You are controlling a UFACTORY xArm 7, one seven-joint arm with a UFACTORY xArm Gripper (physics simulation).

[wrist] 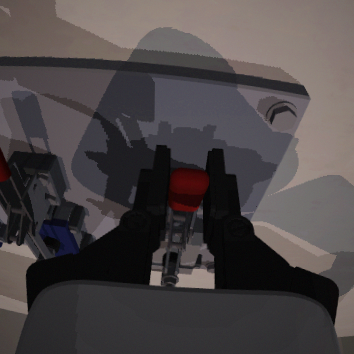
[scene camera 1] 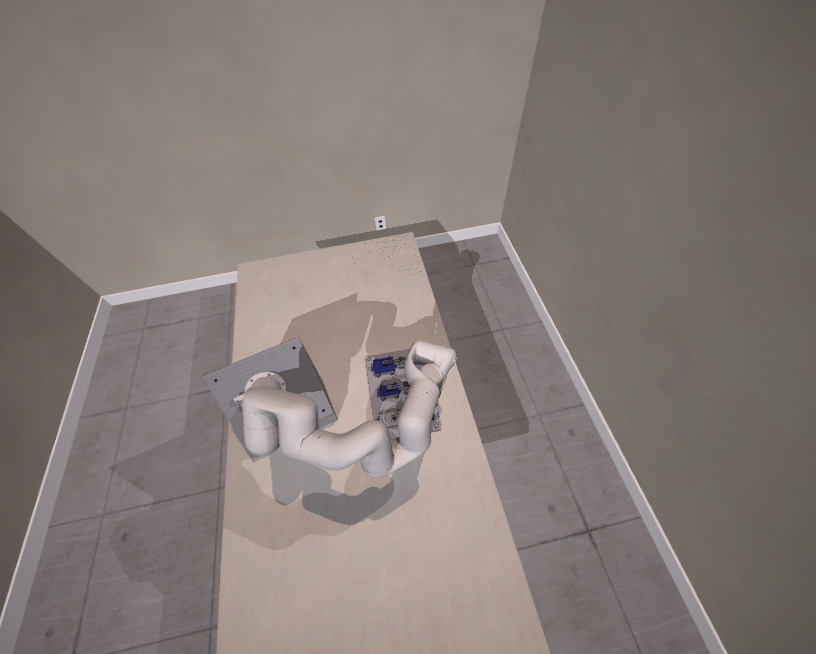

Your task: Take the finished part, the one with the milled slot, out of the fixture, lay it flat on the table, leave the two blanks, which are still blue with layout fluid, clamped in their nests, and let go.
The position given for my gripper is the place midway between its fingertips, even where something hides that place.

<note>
I see my gripper [wrist: 187, 166], a finished part [wrist: 188, 257], a blue blank [wrist: 57, 228], a fixture plate [wrist: 102, 118] and a toggle clamp [wrist: 189, 232].
</note>
